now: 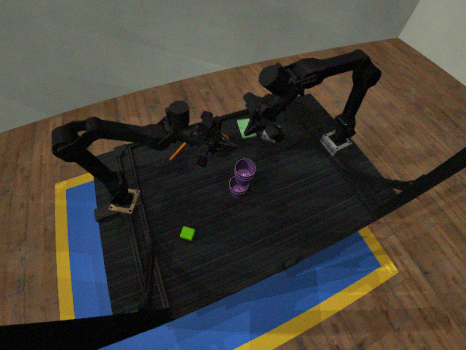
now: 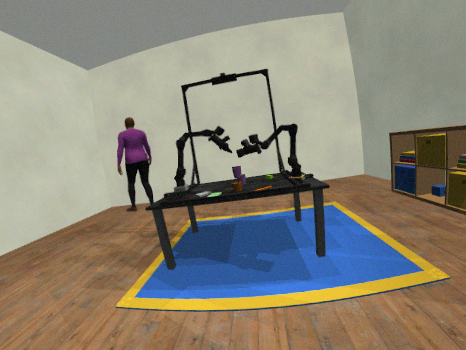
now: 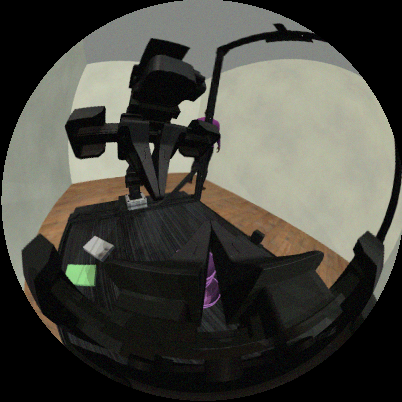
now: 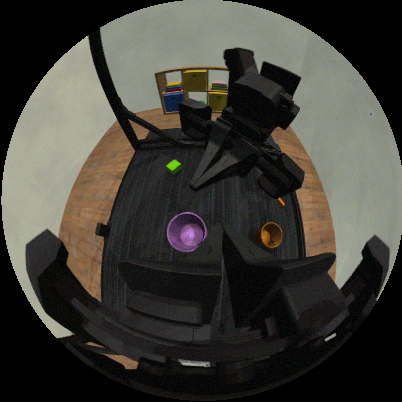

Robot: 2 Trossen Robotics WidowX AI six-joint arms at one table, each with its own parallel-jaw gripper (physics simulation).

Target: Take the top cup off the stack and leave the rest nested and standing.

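Frame: origin at the left arm's base, x ahead, y left, z up, level; metres.
Where they show: left gripper, fingertip midpoint: (image 1: pixel 236 147) (image 3: pixel 209 224) (image 4: pixel 191 188); right gripper, fingertip midpoint: (image 1: pixel 244 135) (image 2: pixel 232 152) (image 3: pixel 158 199) (image 4: pixel 220 227); left arm's base, link origin: (image 1: pixel 124 199) (image 2: pixel 297 175); right arm's base, link origin: (image 1: pixel 337 139) (image 2: pixel 180 185) (image 3: pixel 134 196).
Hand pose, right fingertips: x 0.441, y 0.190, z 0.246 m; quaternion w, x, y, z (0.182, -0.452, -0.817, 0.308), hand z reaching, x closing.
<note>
Each offset is from my right fingertips to the centre of the thing. Level surfaces: height alone.
A stack of purple cups @[0.013 m ahead, 0.050 m right, 0.146 m down] (image 1: pixel 245 169) (image 2: pixel 236 171) (image 3: pixel 210 282) (image 4: pixel 186 231) stands upright near the middle of the black table @[0.275 m down] (image 1: pixel 284 208). A single purple cup (image 1: pixel 238 189) (image 2: pixel 243 179) stands right against it; I cannot tell whether they only touch. My left gripper (image 1: pixel 234 144) (image 2: pixel 238 152) (image 3: pixel 209 224) (image 4: pixel 191 188) is shut and empty, high above the table behind the cups. My right gripper (image 1: pixel 247 133) (image 2: pixel 230 151) (image 3: pixel 158 199) (image 4: pixel 220 227) is shut and empty, facing the left one at about the same height.
An orange cup @[0.114 m back, 0.141 m left, 0.244 m down] (image 2: pixel 237 186) (image 4: pixel 269 235) stands under the left gripper. An orange pen @[0.294 m back, 0.105 m left, 0.270 m down] (image 1: pixel 177 151) (image 2: pixel 263 188), a green card @[0.005 m back, 0.282 m left, 0.270 m down] (image 1: pixel 243 126) (image 3: pixel 81 275) and a grey block @[0.117 m ahead, 0.272 m left, 0.268 m down] (image 1: pixel 266 136) (image 3: pixel 98 248) lie at the back. A green cube @[0.161 m back, 0.277 m right, 0.261 m down] (image 1: pixel 187 233) (image 4: pixel 173 166) lies front left. A person (image 2: pixel 132 149) stands by the wall.
</note>
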